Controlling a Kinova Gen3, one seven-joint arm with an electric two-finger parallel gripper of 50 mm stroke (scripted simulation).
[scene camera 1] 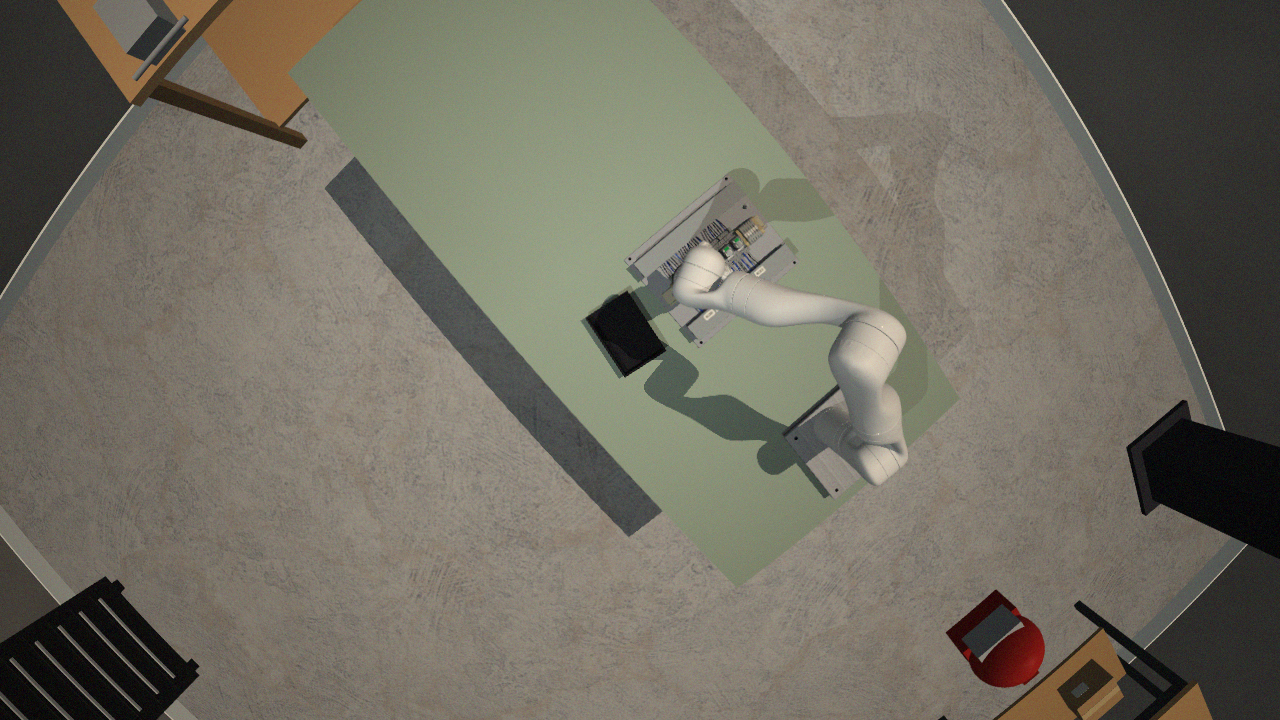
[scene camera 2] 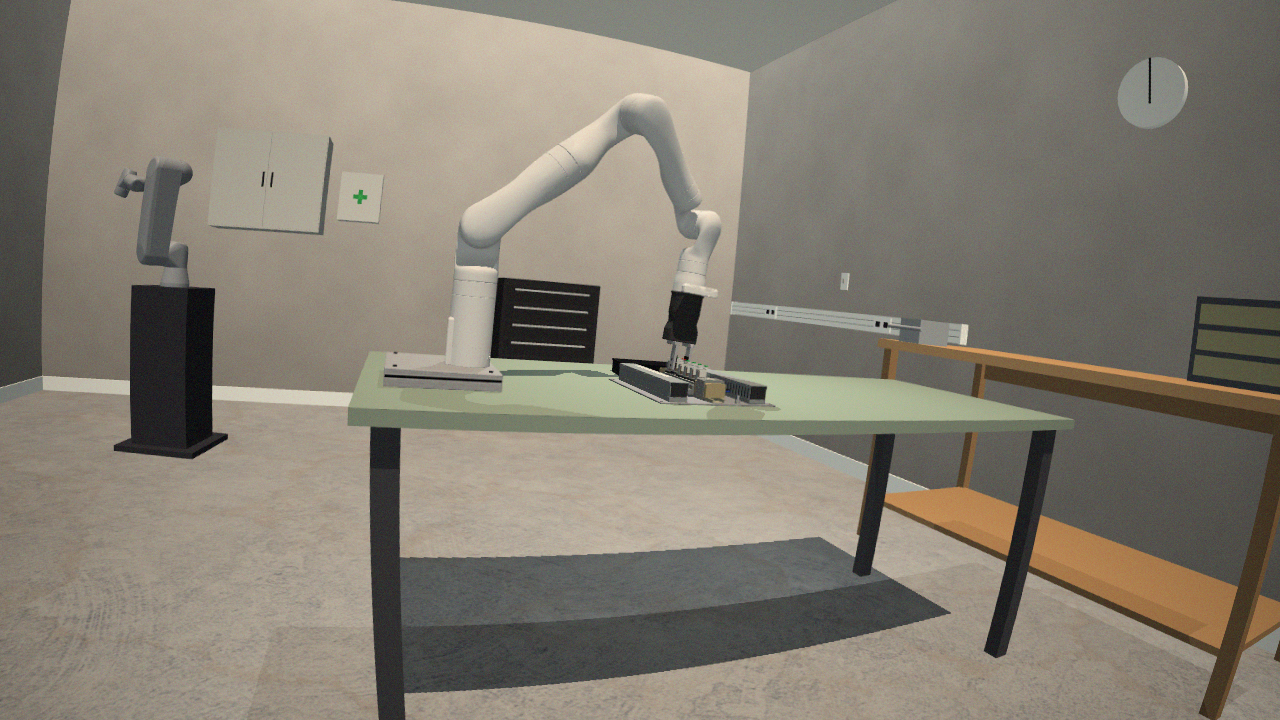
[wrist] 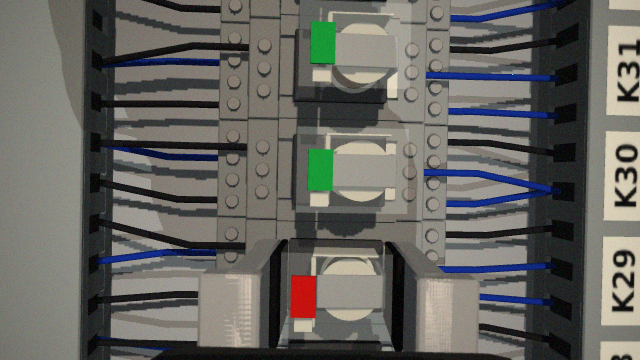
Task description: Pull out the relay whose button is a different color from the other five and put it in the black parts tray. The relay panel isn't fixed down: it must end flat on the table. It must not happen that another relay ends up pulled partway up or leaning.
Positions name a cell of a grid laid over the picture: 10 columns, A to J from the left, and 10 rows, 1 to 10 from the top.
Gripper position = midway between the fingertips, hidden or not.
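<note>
A black parts tray (scene camera 1: E5) is there for me to see, though in the wrist view the black parts tray is out of frame. I can also see a relay panel (scene camera 1: G4), and I find the relay panel (scene camera 2: F6) and again the relay panel (wrist: D5). My own gripper (scene camera 2: F6) is visible too, and so is my gripper (wrist: F8).
</note>
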